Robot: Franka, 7 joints.
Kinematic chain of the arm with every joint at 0, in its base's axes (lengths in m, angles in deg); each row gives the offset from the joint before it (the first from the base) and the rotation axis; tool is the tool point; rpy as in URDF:
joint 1: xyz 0 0 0.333 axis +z
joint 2: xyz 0 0 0 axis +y
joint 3: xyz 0 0 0.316 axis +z
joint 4: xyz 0.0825 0 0 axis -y
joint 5: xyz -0.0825 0 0.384 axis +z
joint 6: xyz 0 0 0 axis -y
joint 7: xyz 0.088 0 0 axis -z
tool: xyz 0 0 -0.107 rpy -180 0 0
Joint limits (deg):
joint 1: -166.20..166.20
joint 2: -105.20..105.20
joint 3: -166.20..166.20
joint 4: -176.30..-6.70
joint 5: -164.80..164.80
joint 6: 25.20..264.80
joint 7: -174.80..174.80
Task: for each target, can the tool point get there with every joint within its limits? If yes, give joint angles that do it. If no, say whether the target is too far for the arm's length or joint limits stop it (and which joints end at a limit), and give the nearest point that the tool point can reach.
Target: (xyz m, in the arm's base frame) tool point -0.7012 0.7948 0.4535
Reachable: no: too far | nearest point -0.5639 0.6392 0.4299 | short by 0.209 m
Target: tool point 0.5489 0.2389 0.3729
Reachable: yes | joints 92.11 36.37 -79.27 -114.33 66.70 119.42 141.45
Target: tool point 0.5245 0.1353 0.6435
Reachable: yes | joints -103.44 -72.07 50.88 -101.59 99.97 62.72 92.17
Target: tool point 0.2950 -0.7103 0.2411
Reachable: yes | joints -45.23 85.36 -80.08 -53.96 -45.65 218.49 81.53
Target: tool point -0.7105 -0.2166 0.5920
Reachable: yes | joints 47.35 -67.56 109.08 -46.94 -92.02 82.11 61.14
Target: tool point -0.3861 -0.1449 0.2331
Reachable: yes | joints -64.35 45.88 -82.95 -156.99 4.22 166.78 -135.18
